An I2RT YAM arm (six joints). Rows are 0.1 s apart.
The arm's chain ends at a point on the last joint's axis. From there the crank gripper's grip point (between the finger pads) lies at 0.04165 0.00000 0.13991 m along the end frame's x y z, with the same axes.
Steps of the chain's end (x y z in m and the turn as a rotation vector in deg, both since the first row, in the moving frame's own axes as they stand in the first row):
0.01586, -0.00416, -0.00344, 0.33, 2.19, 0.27
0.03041, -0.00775, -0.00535, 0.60, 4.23, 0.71
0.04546, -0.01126, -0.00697, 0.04, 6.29, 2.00
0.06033, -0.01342, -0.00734, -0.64, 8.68, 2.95
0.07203, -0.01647, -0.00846, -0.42, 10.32, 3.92
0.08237, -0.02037, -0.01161, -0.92, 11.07, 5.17
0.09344, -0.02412, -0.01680, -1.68, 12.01, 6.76
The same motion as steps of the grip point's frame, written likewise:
0.02118, -0.00475, -0.00514, 0.33, 2.19, 0.27
0.04062, -0.00862, -0.00881, 0.60, 4.23, 0.71
0.06051, -0.00964, -0.01237, 0.04, 6.29, 2.00
0.08086, -0.00922, -0.01525, -0.64, 8.68, 2.95
0.09627, -0.01179, -0.01819, -0.42, 10.32, 3.92
0.10815, -0.01326, -0.02225, -0.92, 11.07, 5.17
0.12104, -0.01360, -0.02864, -1.68, 12.01, 6.76

